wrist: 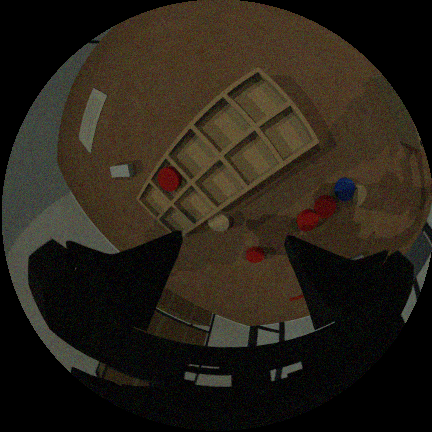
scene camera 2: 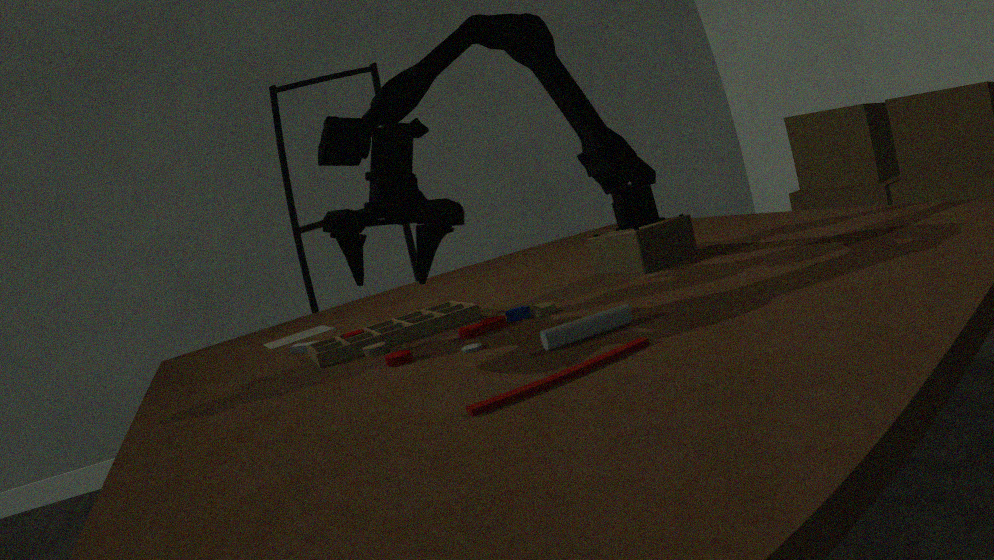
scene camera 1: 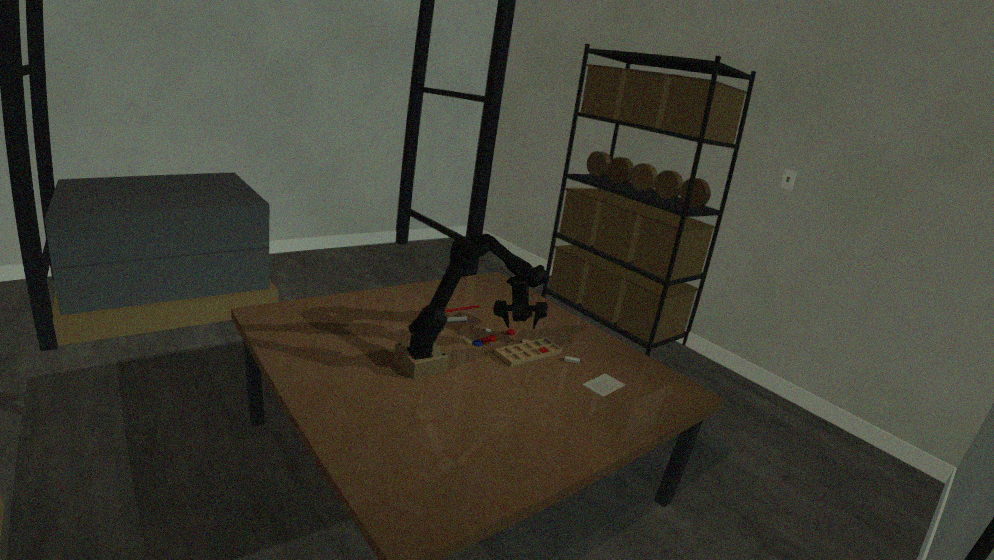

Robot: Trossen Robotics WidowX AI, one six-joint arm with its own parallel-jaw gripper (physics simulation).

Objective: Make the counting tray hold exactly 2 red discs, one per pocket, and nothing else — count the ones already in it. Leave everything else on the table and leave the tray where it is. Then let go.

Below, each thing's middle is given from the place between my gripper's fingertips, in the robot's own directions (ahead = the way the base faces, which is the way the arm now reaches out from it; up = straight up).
Right now my hand is 10 mm short of the wooden counting tray (scene camera 1: pixel 513 355), 60 mm to the left of it and 70 mm above it. Also, from my hand: grey square (wrist: pixel 96 99) 140 mm ahead, 330 mm to the right, 80 mm below.
